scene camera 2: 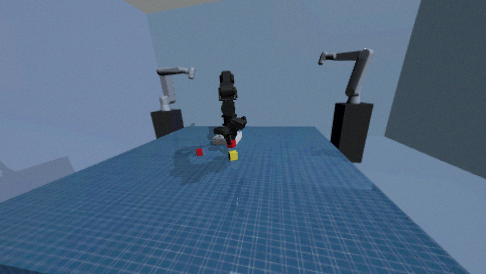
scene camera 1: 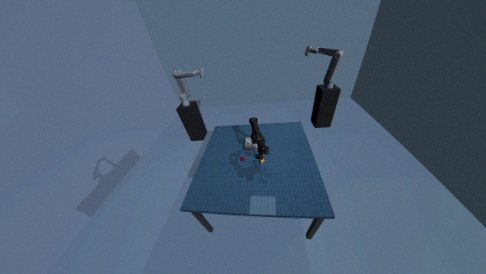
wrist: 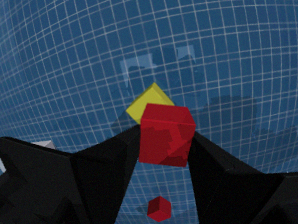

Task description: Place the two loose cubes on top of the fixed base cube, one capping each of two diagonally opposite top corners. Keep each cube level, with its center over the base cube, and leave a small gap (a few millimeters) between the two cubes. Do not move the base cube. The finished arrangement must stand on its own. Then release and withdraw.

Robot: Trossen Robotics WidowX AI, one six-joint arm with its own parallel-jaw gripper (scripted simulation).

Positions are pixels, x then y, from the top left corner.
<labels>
my gripper: holds a red cube [wrist: 167,131]
</labels>
